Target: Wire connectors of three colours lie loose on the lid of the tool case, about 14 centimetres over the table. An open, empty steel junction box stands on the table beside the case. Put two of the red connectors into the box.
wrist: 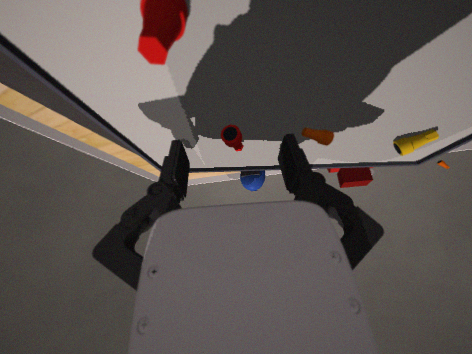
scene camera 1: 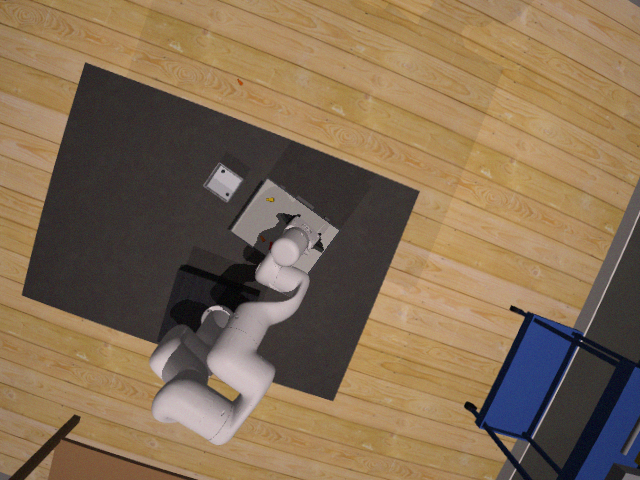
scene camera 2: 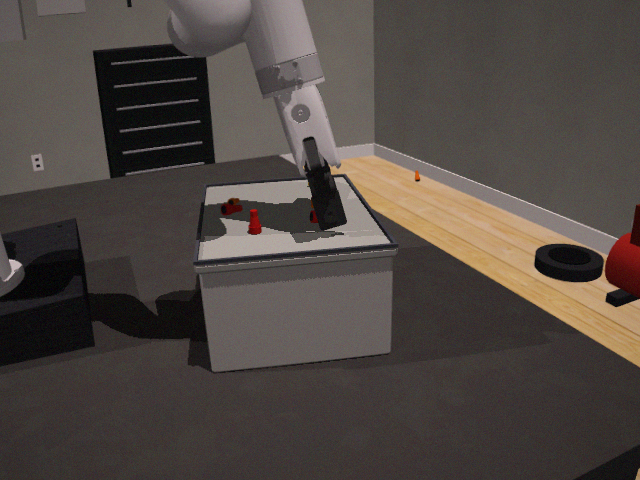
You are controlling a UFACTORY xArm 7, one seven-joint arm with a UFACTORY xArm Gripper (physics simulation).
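Where they show: gripper, between the fingertips: (wrist: 233,149) (scene camera 1: 307,227) (scene camera 2: 331,216); arm's base, origin of its link: (scene camera 1: 219,321).
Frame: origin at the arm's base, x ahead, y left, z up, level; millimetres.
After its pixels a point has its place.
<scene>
My gripper (scene camera 1: 305,230) {x 448, y -167, z 77 mm} (scene camera 2: 330,221) {x 448, y -167, z 77 mm} (wrist: 233,149) {x 448, y -167, z 77 mm} is open and empty, tilted, with its fingertips low over the grey case lid (scene camera 1: 250,219) {x 400, y 17, z 70 mm} (scene camera 2: 273,245) {x 359, y -208, z 70 mm} (wrist: 95,65) {x 359, y -211, z 70 mm}. A red connector (scene camera 2: 314,216) {x 425, y -168, z 81 mm} (wrist: 232,136) {x 424, y -159, z 81 mm} lies on the lid; in the wrist view it shows between the fingertips, in scene view 2 partly behind a finger. A second red connector (scene camera 2: 254,223) {x 351, y -165, z 83 mm} (wrist: 162,25) {x 351, y -156, z 90 mm} stands upright. A third red connector (scene camera 2: 231,208) {x 342, y -87, z 80 mm} lies near the lid's left edge in scene view 2. The open steel junction box (scene camera 1: 223,183) {x 469, y 172, z -68 mm} stands empty beside the case.
An orange connector (wrist: 318,136) {x 450, y -98, z 78 mm} lies beside the right finger; another orange one (scene camera 2: 233,200) {x 353, y -53, z 79 mm} lies behind the third red. A yellow connector (scene camera 1: 270,199) {x 487, y -20, z 80 mm} (wrist: 416,142) {x 481, y -22, z 79 mm} lies on the lid. An orange connector (scene camera 1: 240,82) {x 815, y 230, z -15 mm} (scene camera 2: 417,176) {x 813, y 227, z -16 mm} is on the wooden floor. A dark block (scene camera 2: 46,315) {x 93, y -102, z -13 mm} stands beside the case.
</scene>
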